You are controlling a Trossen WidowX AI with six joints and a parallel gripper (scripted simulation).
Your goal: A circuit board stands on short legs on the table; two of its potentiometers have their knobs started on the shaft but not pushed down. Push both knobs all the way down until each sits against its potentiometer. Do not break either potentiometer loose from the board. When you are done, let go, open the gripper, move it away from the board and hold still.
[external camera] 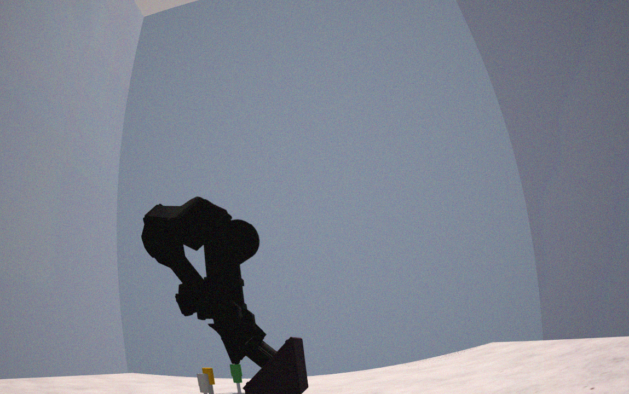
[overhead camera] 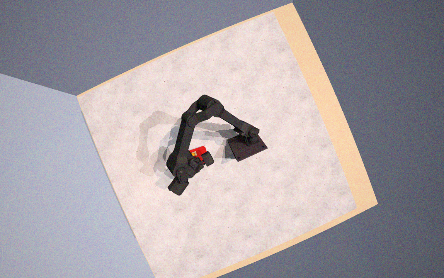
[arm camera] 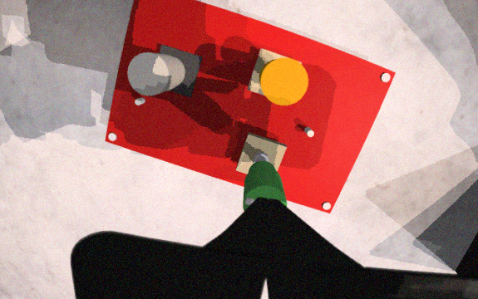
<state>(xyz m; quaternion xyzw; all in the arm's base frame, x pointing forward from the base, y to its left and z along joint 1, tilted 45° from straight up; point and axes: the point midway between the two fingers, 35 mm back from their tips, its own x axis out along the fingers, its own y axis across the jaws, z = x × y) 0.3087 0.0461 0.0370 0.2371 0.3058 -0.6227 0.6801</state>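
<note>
The green knob is 10 mm below my gripper tip. Also, from my gripper tip: grey knob 60 mm ahead, 40 mm to the right, 30 mm below.
</note>
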